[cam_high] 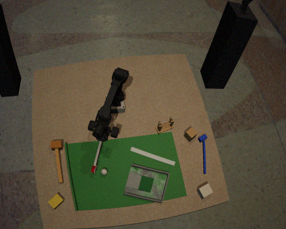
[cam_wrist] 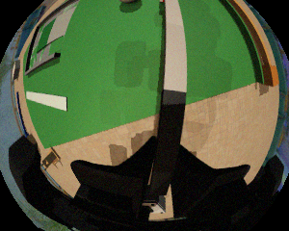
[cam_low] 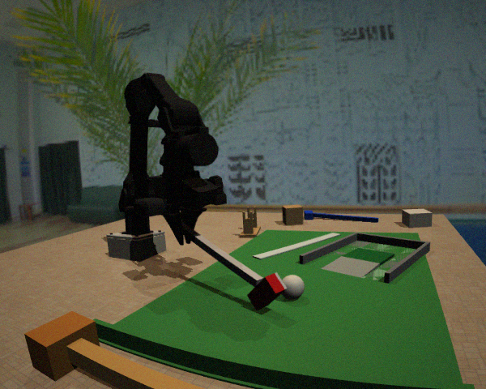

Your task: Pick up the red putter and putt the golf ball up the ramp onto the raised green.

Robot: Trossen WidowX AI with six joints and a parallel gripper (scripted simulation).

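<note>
Now: the red putter 110 mm ahead of my gripper tip and 40 mm to the right of it. From my gripper tip the other things lie so: white bar 140 mm ahead, 310 mm to the left, 70 mm below; white golf ball 230 mm ahead, 20 mm to the right, 50 mm below; green mat 230 mm ahead, 110 mm to the left, 80 mm below.
</note>
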